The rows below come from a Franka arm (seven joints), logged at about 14 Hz.
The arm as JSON. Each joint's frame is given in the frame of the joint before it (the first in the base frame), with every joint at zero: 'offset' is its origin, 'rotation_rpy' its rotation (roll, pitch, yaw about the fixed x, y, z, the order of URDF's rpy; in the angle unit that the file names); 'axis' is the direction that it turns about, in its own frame. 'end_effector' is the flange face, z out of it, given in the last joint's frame.
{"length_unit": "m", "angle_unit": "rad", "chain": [
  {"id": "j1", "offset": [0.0, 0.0, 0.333], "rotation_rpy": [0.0, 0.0, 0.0], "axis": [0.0, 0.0, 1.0]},
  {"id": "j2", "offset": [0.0, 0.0, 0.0], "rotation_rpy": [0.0, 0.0, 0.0], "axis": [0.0, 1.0, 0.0]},
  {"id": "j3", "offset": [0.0, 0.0, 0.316], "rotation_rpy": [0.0, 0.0, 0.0], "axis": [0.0, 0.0, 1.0]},
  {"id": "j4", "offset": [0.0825, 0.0, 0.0], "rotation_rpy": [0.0, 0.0, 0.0], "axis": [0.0, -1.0, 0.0]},
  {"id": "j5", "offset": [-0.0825, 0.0, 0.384], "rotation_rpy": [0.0, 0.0, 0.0], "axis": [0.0, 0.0, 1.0]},
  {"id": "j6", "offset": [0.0, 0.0, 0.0], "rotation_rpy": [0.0, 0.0, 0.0], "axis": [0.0, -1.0, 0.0]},
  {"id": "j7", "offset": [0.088, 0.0, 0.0], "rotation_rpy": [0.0, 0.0, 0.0], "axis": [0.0, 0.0, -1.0]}
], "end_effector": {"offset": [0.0, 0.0, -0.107], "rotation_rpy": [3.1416, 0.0, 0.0]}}
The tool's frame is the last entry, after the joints.
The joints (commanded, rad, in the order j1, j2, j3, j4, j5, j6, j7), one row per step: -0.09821, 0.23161, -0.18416, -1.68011, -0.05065, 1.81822, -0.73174; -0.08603, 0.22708, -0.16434, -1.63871, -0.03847, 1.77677, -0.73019; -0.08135, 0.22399, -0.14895, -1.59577, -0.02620, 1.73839, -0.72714; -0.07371, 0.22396, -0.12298, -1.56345, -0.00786, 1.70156, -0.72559; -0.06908, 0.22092, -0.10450, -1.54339, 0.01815, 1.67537, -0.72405; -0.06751, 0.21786, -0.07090, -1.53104, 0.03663, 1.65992, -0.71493; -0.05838, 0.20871, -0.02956, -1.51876, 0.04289, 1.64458, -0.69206
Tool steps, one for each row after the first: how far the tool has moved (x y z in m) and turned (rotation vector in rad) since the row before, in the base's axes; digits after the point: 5 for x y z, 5 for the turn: 0.00631, 0.01930, 0.01839, 0.01449, -0.00807, 0.02442; 0.00410, 0.01257, 0.01870, 0.01295, -0.01080, 0.01235; 0.00423, 0.02111, 0.01182, 0.02384, 0.00005, 0.02648; 0.00159, 0.01595, 0.00896, 0.02988, -0.00205, 0.01584; 0.00222, 0.02175, 0.00617, 0.02480, -0.00315, 0.02224; 0.00077, 0.02967, 0.01004, 0.01286, -0.00648, 0.02628
